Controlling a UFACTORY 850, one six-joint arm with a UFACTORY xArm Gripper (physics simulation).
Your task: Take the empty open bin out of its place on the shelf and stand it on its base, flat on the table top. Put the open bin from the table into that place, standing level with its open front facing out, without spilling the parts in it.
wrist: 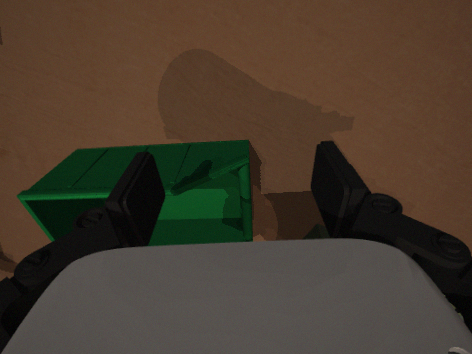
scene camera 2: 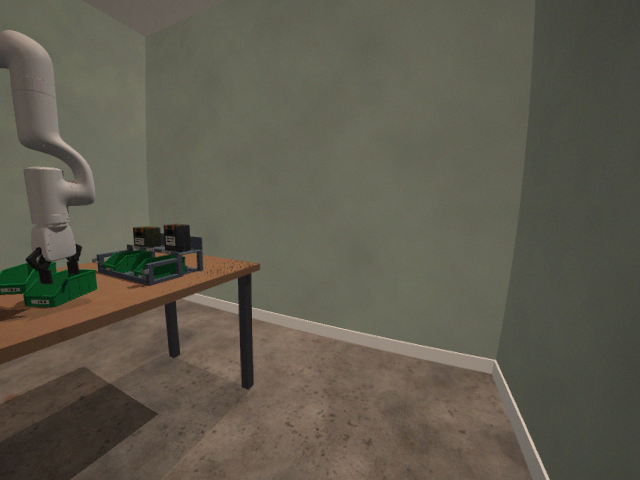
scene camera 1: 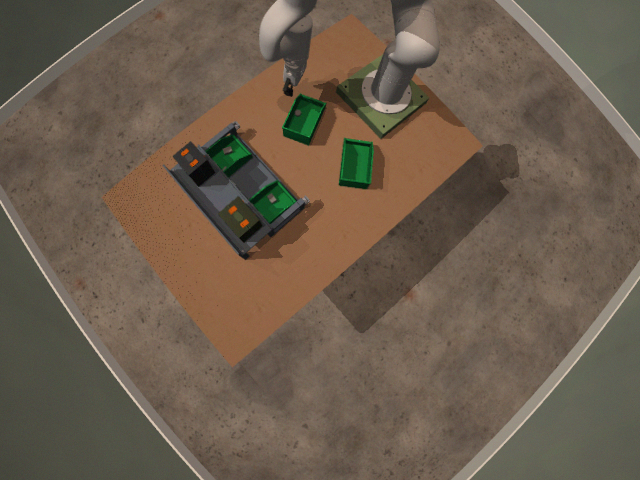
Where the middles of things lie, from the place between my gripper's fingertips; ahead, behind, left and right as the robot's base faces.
My hand is 39 cm short of the shelf place (scene camera 1: 252, 176), 16 cm to the right of it and 9 cm above it.
